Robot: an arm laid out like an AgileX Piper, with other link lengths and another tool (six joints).
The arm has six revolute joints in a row. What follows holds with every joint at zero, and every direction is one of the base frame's. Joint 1 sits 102.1 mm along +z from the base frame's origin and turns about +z. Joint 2 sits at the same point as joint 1 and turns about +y. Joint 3 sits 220.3 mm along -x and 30.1 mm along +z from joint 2 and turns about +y. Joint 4 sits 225.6 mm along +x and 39.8 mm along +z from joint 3 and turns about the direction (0.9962, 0, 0.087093). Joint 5 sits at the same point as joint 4 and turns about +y. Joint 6 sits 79.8 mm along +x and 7 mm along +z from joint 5 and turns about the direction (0.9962, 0, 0.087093). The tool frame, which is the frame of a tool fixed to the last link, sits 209.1 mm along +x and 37 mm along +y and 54.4 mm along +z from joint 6; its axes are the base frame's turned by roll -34.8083, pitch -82.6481 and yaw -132.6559 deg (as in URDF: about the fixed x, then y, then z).
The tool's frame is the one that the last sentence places.
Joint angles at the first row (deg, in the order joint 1, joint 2, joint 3, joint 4, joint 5, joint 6):
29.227 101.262 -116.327 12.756 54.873 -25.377
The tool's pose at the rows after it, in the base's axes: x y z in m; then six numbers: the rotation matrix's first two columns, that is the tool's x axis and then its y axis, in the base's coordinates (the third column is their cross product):
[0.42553, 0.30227, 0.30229, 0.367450, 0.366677, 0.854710, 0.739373, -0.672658, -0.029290]
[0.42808, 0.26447, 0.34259, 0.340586, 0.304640, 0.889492, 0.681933, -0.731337, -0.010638]
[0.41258, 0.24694, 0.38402, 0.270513, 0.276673, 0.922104, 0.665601, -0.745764, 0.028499]
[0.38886, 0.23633, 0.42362, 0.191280, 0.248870, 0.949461, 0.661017, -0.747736, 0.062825]
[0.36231, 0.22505, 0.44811, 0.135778, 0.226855, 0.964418, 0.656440, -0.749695, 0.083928]
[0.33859, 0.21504, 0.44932, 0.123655, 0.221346, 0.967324, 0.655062, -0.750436, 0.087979]
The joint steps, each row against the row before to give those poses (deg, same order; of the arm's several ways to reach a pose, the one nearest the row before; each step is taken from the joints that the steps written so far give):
-2.395 -4.015 0.003 -4.894 0.512 6.147
-3.311 -4.845 -0.001 -1.381 0.486 1.902
-0.866 -4.958 -0.005 -0.695 0.003 -0.048
0.001 -5.226 0.611 -0.155 -0.506 -0.235
-0.002 -6.183 3.339 0.001 -0.728 -0.121
-0.001 -6.504 6.014 0.003 -0.304 -0.001

